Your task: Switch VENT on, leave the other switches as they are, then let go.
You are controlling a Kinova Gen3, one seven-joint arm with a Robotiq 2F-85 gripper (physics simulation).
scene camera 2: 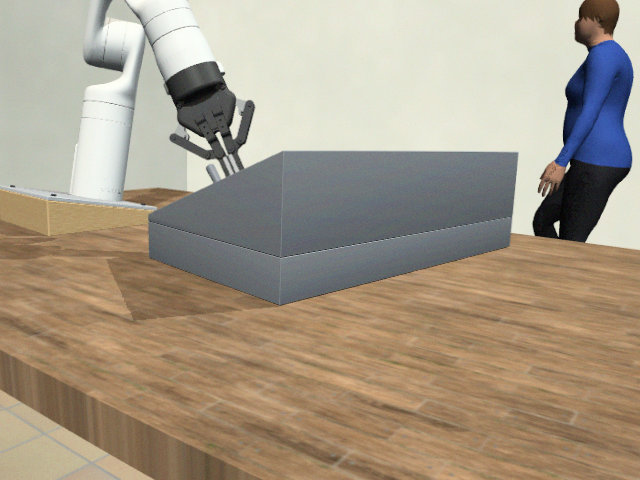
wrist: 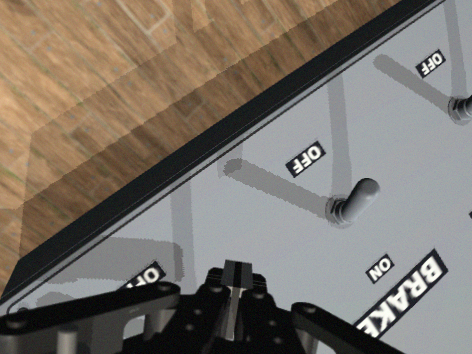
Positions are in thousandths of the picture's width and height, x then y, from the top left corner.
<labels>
My gripper shows in scene camera 2 (374,378) and in the wrist view (499,790).
</labels>
